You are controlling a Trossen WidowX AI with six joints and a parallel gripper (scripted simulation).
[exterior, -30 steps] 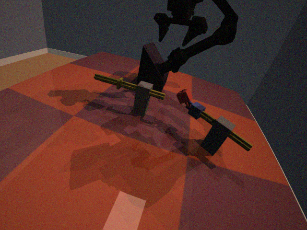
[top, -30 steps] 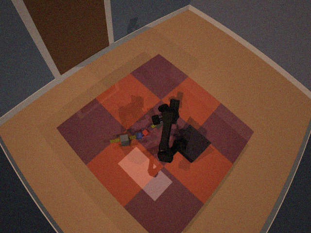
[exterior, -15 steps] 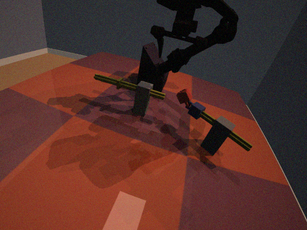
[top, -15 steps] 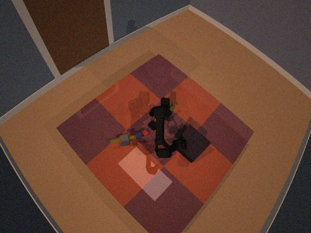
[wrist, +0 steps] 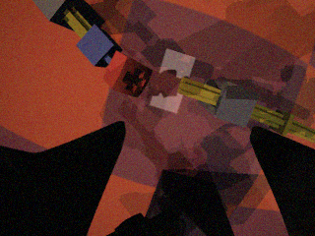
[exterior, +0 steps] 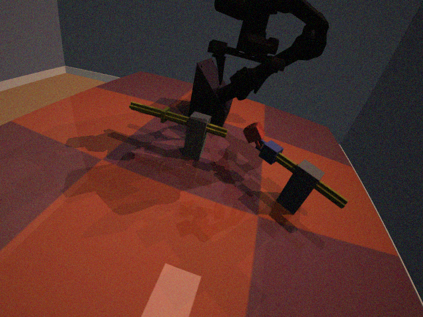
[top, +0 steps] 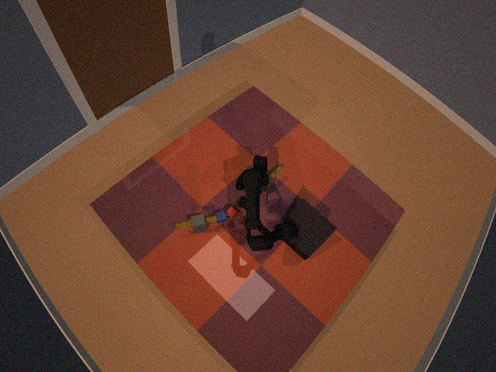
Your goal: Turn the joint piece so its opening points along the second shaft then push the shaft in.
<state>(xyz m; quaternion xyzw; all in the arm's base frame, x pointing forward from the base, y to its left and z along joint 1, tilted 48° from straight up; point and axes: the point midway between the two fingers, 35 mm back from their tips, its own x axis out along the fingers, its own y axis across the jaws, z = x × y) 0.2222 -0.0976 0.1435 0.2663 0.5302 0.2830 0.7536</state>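
Now: the red square joint piece 30 mm ahead of my gripper tip, 80 mm to the left of it and 100 mm below it.
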